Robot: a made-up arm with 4 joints.
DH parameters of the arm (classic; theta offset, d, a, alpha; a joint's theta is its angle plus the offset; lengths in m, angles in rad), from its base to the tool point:
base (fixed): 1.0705 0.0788 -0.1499 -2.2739
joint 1: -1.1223 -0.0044 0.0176 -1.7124
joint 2: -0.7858 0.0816 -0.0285 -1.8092
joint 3: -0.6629 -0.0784 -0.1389 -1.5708
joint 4: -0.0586 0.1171 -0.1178 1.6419
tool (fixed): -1.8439 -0.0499 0 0
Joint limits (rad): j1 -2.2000..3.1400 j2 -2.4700..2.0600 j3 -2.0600..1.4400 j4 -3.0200..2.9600
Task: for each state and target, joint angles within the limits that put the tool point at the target. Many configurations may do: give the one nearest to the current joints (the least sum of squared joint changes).
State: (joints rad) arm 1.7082 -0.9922 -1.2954 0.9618
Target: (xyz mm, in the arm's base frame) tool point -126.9 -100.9 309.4
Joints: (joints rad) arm 1.5671 -1.2042 -0.3484 0.4074
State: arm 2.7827 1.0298 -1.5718 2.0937
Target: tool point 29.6 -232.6 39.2
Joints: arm 2.8724 1.1181 -1.3375 2.3097
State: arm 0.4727 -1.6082 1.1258 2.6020
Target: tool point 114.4 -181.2 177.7
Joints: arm 1.3191 -0.7453 1.4400 2.2321
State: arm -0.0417 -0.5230 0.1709 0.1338
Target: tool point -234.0 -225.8 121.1
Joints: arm 0.3940 -0.3995 -0.5445 0.9904
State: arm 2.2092 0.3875 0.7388 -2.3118
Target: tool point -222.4 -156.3 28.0
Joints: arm 1.7280 0.5013 0.8567 -2.2229
